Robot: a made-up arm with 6 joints. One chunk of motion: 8 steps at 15 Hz.
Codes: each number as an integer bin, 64 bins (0 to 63) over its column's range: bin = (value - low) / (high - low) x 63, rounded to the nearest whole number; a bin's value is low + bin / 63 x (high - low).
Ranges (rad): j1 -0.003..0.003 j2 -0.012..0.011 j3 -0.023..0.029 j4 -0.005..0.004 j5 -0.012..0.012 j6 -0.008..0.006
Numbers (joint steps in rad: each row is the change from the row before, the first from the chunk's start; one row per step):
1: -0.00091 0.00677 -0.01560 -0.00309 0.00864 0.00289
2: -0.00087 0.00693 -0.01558 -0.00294 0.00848 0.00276
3: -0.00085 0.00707 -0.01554 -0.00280 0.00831 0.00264
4: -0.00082 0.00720 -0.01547 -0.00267 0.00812 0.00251
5: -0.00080 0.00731 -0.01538 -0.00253 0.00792 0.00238
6: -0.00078 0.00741 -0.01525 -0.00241 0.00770 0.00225
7: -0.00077 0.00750 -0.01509 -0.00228 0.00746 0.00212
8: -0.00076 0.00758 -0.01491 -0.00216 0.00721 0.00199
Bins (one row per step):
1: 22 51 9 13 54 49
2: 22 52 9 14 54 48
3: 23 52 9 15 53 48
4: 23 53 9 16 53 47
5: 23 53 9 17 52 47
6: 23 53 9 18 52 46
7: 23 53 10 19 51 46
8: 24 54 10 20 50 45

